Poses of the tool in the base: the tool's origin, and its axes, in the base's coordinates. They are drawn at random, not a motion.
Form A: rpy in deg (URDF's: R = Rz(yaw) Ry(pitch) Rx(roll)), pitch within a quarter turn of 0, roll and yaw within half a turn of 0; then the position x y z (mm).
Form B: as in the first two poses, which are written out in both.
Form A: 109.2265 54.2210 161.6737 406 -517 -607
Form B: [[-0.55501 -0.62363 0.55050 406], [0.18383 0.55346 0.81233 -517], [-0.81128 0.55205 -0.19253 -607], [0 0 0 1]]
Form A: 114.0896 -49.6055 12.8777 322 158 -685
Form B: [[0.63175 -0.58682 0.50650 322], [0.14443 -0.55285 -0.82067 158], [0.76160 0.59161 -0.26451 -685], [0 0 0 1]]
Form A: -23.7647 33.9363 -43.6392 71 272 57
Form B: [[0.60042 0.46879 0.64787 71], [-0.57256 0.81759 -0.06097 272], [-0.55827 -0.33434 0.75931 57], [0 0 0 1]]
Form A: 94.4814 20.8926 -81.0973 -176 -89 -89
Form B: [[0.14458 -0.02217 -0.98924 -176], [-0.92300 -0.36334 -0.12676 -89], [-0.35662 0.93139 -0.07300 -89], [0 0 0 1]]
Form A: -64.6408 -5.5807 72.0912 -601 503 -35
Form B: [[0.30605 -0.38052 -0.87266 -601], [0.94704 0.21532 0.23824 503], [0.09725 -0.89936 0.42626 -35], [0 0 0 1]]
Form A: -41.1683 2.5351 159.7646 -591 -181 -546
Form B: [[-0.93736 -0.23305 -0.25892 -591], [0.34554 -0.71639 -0.60613 -181], [-0.04423 -0.65763 0.75204 -546], [0 0 0 1]]
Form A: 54.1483 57.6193 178.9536 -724 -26 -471
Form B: [[-0.53545 -0.69509 -0.47973 -724], [0.00978 -0.57309 0.81943 -26], [-0.84451 0.43408 0.31366 -471], [0 0 0 1]]
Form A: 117.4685 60.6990 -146.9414 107 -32 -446
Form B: [[-0.41017 -0.90011 -0.14687 107], [-0.26696 -0.03549 0.96305 -32], [-0.87206 0.43423 -0.22574 -446], [0 0 0 1]]
